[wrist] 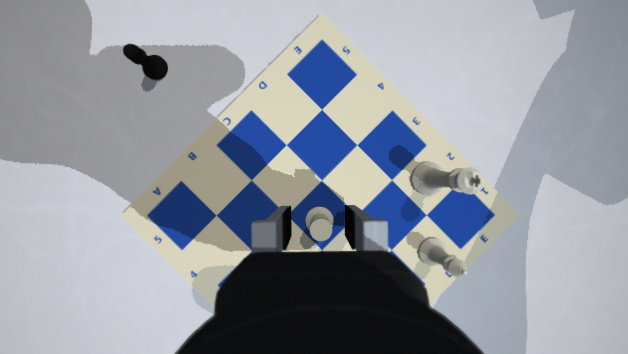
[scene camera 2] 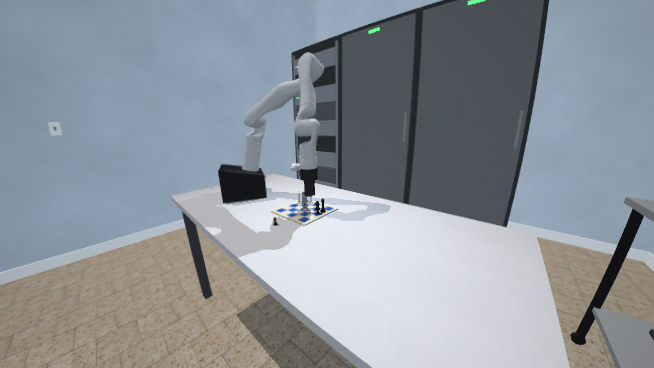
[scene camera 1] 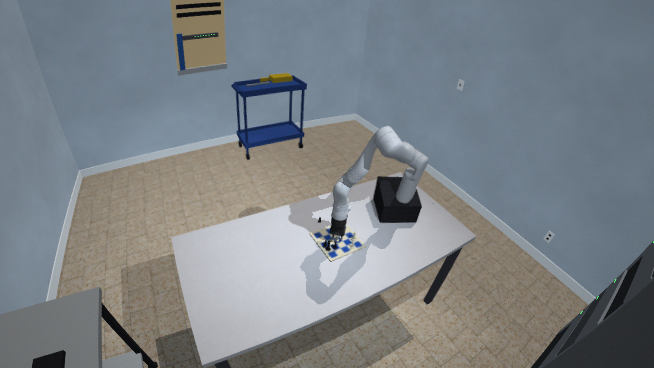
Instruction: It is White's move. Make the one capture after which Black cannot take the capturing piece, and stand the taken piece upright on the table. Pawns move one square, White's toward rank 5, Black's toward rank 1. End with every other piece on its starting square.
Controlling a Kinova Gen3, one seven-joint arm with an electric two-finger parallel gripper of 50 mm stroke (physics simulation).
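Pixels of known places: gripper, fingertip midpoint: (wrist: 317,220) (scene camera 2: 305,206) (scene camera 1: 337,238); arm's base at its link origin: (scene camera 2: 250,169) (scene camera 1: 403,197).
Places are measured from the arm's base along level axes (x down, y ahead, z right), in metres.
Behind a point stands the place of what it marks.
My gripper (scene camera 1: 337,239) @(x 0.120, y 0.442, z -0.045 m) (scene camera 2: 305,204) @(x 0.120, y 0.442, z -0.045 m) (wrist: 317,220) @(x 0.120, y 0.442, z -0.045 m) is open and low over the board (scene camera 1: 330,259) @(x 0.134, y 0.534, z -0.155 m) (scene camera 2: 303,223) @(x 0.134, y 0.547, z 0.047 m) (wrist: 320,22) @(x 0.133, y 0.345, z 0.067 m), its fingers on either side of a flat-topped white piece (wrist: 321,229) @(x 0.100, y 0.442, z -0.048 m) on C3. The white king (scene camera 2: 299,197) @(x 0.101, y 0.362, z -0.075 m) (wrist: 427,178) @(x 0.119, y 0.363, z -0.072 m) stands on E2. A smaller white piece (wrist: 432,250) @(x 0.124, y 0.392, z -0.117 m) with a pointed top stands on D1. Black pieces (scene camera 1: 328,245) @(x 0.102, y 0.517, z -0.090 m) (scene camera 2: 323,205) @(x 0.103, y 0.520, z -0.087 m) stand close together on the board in the scene views; the gripper body hides their squares in the wrist view. A black pawn (scene camera 1: 320,220) @(x 0.128, y 0.464, z 0.119 m) (scene camera 2: 274,221) @(x 0.125, y 0.467, z 0.129 m) (wrist: 154,67) @(x 0.131, y 0.464, z 0.120 m) stands upright on the table, off the board.
The arm's black base block (scene camera 1: 397,205) @(x 0.014, y 0.067, z -0.037 m) (scene camera 2: 242,185) @(x 0.055, y 0.101, z 0.097 m) stands on the table (scene camera 1: 240,300) @(x 0.140, y 1.014, z -0.231 m) (scene camera 2: 425,280) @(x 0.139, y 1.014, z 0.030 m). A blue cart (scene camera 1: 270,89) is by the far wall. Dark cabinets (scene camera 2: 375,115) stand behind the table in the second scene view.
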